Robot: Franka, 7 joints.
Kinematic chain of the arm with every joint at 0, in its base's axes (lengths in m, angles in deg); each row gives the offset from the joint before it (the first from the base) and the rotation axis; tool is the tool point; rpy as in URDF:
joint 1: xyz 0 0 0.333 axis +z
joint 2: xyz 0 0 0 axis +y
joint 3: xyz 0 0 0.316 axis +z
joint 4: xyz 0.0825 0 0 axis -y
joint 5: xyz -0.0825 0 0.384 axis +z
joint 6: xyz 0 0 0 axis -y
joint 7: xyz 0.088 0 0 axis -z
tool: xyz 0 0 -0.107 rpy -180 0 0
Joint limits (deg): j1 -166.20..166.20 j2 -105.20..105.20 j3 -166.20..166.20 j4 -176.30..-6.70 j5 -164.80..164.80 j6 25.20..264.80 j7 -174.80..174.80
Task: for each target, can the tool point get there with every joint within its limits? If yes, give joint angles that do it. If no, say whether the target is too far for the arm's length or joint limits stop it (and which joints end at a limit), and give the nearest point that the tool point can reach.
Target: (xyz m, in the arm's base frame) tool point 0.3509 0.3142 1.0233
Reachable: yes | joints -113.61 -30.72 118.33 -24.88 64.25 179.90 19.62
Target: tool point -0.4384 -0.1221 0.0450
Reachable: yes | joints 140.50 55.95 46.87 -137.28 19.33 174.40 -95.30
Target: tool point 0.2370 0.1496 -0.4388
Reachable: no: joint limits stop it (at a limit: joint 2) | nearest point 0.2373 0.1498 -0.3608 | short by 0.078 m
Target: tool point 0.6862 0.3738 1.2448
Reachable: no: too far | nearest point 0.4902 0.2671 0.9844 | short by 0.343 m
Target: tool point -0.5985 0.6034 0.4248
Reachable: yes | joints -32.64 -78.19 109.77 -28.40 -12.22 165.80 -102.35
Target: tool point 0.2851 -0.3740 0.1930
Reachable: yes | joints -138.64 81.27 82.68 -137.90 -97.57 103.67 20.24
